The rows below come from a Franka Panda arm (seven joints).
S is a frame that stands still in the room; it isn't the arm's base.
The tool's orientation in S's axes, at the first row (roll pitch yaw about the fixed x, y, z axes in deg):
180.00 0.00 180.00
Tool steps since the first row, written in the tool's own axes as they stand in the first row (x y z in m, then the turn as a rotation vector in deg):
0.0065 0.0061 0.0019 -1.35 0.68 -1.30
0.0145 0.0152 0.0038 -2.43 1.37 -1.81
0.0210 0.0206 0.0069 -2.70 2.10 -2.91
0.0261 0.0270 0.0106 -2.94 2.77 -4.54
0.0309 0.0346 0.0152 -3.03 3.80 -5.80
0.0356 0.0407 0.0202 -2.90 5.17 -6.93
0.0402 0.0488 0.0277 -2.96 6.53 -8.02
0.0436 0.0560 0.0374 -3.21 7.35 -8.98
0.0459 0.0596 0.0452 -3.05 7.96 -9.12
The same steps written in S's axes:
-0.0065 0.0061 -0.0019 1.35 0.68 1.30
-0.0145 0.0152 -0.0038 2.43 1.37 1.81
-0.0210 0.0206 -0.0069 2.70 2.10 2.91
-0.0261 0.0270 -0.0106 2.94 2.77 4.54
-0.0309 0.0346 -0.0152 3.03 3.80 5.80
-0.0356 0.0407 -0.0202 2.90 5.17 6.93
-0.0402 0.0488 -0.0277 2.96 6.53 8.02
-0.0436 0.0560 -0.0374 3.21 7.35 8.98
-0.0459 0.0596 -0.0452 3.05 7.96 9.12

